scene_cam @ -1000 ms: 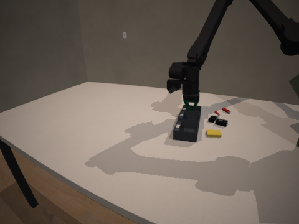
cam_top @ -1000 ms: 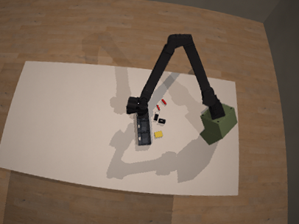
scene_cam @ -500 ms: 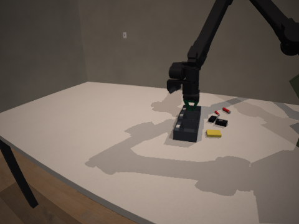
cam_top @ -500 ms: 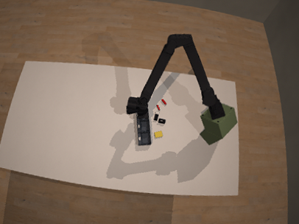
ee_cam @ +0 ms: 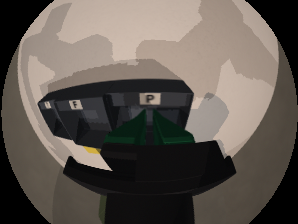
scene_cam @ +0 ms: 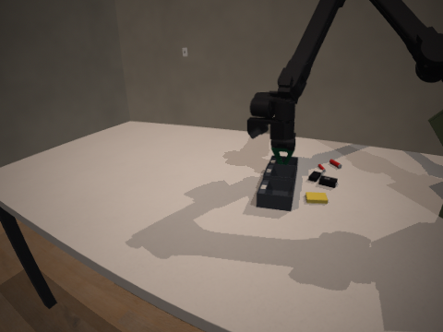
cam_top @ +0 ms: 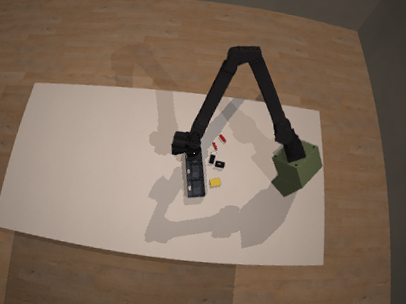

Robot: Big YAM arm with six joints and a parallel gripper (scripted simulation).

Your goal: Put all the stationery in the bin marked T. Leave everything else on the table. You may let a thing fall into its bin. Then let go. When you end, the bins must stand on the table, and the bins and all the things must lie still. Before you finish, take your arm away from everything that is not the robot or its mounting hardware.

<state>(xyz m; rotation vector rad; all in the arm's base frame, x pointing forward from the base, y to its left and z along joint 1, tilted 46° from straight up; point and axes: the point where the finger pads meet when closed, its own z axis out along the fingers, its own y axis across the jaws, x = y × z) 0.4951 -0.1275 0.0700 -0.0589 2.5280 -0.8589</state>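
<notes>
My gripper is now 80 mm to the right of the three joined bins and 10 mm short of it. Round my hand: black item 100 mm behind, 20 mm below, 10 mm to the left; then yellow block 150 mm to the left, 80 mm behind, 20 mm below.
</notes>
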